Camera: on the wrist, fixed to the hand. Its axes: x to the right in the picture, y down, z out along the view.
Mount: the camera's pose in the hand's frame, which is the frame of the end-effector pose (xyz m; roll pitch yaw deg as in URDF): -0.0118 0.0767 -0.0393 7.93 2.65 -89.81
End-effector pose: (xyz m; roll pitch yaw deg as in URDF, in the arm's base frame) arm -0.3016 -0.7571 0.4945 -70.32 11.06 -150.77
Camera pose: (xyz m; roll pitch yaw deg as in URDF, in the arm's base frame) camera -0.2826 -0.7337 0.4129 -19.67 -65.12 144.67
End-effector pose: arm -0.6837 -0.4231 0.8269 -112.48 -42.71 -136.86
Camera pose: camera -0.7499 -0.3952 0.7779 118.16 -43.91 15.05
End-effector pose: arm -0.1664 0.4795 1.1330 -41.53 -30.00 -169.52
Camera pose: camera -0.1901 0.4432 1.0576 44.38 -33.04 78.70
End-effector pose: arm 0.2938 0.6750 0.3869 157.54 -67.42 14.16
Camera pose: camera 0.2443 0.6049 0.4012 119.28 7.30 85.69
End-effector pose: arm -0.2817 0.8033 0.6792 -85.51 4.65 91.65
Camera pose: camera -0.2480 0.7861 0.6009 -26.33 -81.38 35.62
